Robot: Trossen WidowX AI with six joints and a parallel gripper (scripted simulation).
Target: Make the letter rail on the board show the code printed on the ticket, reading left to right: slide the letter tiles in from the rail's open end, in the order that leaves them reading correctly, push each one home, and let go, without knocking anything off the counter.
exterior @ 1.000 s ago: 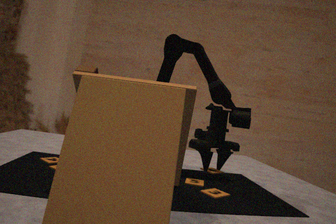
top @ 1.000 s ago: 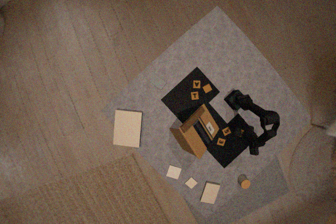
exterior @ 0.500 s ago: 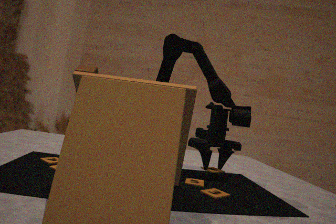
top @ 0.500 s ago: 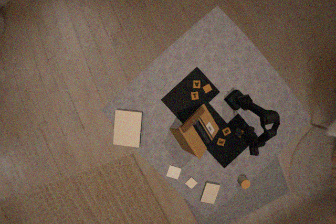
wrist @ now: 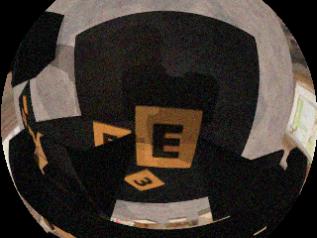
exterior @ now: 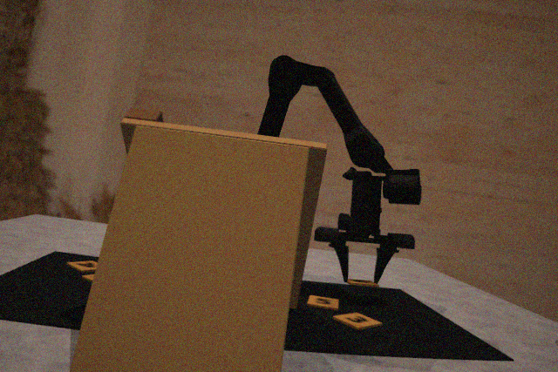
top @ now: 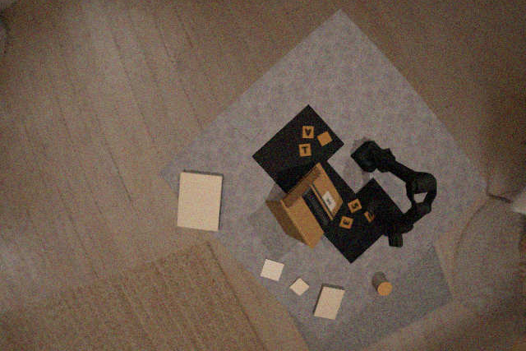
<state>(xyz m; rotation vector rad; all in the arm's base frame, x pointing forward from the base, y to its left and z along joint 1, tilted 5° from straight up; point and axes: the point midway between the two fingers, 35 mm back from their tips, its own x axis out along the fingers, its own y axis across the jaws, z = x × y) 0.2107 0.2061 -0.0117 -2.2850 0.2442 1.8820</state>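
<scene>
Right now the white ticket is 23 cm to the right of my gripper tip, 9 cm ahead of it and 4 cm above it. Also, from my gripper tip: black mat 23 cm to the right, 4 cm below, 1 cm behind; grey slab 77 cm to the right, 7 cm ahead, 4 cm below; tan letter tile e right at my gripper tip.
</scene>
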